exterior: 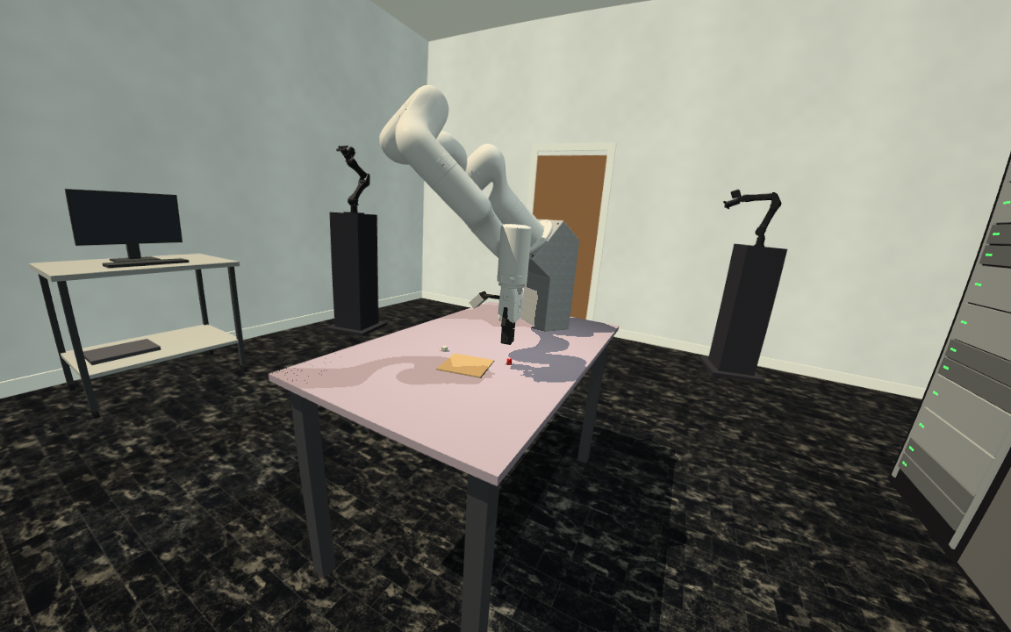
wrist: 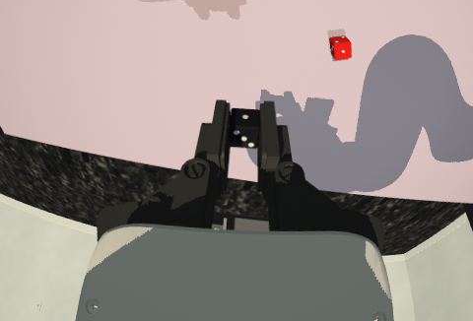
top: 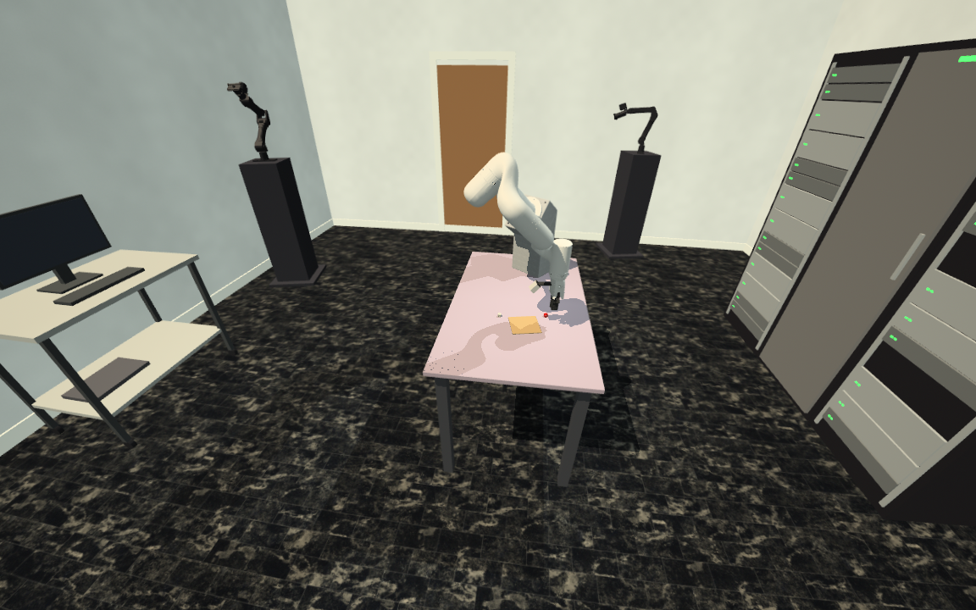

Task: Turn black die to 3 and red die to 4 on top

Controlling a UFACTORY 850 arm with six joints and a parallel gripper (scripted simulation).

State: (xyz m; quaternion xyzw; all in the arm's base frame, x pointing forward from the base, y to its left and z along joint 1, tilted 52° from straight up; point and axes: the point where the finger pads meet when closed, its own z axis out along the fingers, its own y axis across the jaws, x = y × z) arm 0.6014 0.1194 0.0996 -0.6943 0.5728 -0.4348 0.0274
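Right now the mat is 20 mm behind my hand, 130 mm to the right of it and 120 mm below it. From my hand the other things lie so: red die: 80 mm behind, 10 mm to the right, 110 mm below; then white die: 110 mm behind, 240 mm to the right, 110 mm below; then black die: 10 mm below.
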